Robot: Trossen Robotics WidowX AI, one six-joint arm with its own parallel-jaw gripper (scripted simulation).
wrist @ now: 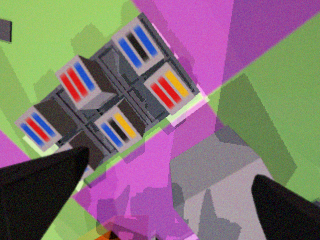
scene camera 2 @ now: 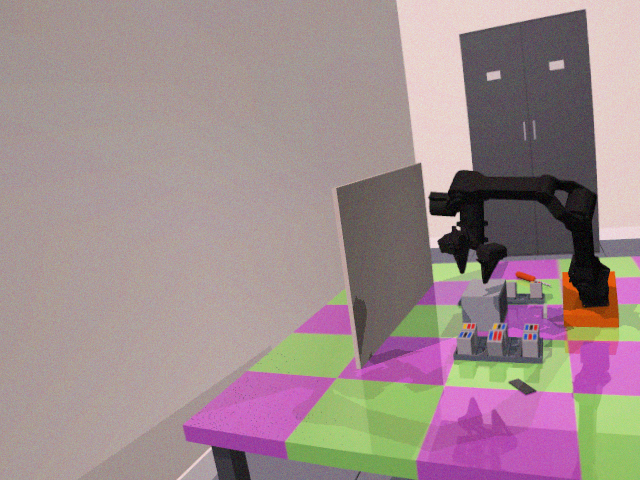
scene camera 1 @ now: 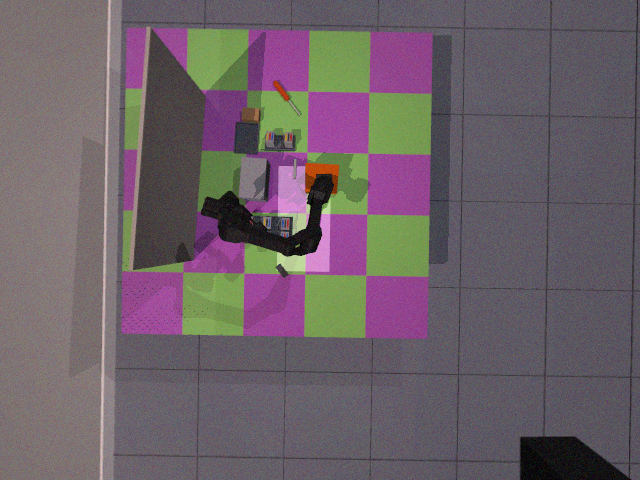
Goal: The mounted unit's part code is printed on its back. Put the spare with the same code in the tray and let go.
Labels:
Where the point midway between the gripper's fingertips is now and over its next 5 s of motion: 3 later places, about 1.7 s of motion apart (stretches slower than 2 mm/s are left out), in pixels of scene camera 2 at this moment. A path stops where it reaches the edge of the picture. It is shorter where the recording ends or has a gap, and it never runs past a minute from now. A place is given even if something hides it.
My gripper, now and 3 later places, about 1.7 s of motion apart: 473, 278; 527, 328; 529, 335; 492, 292

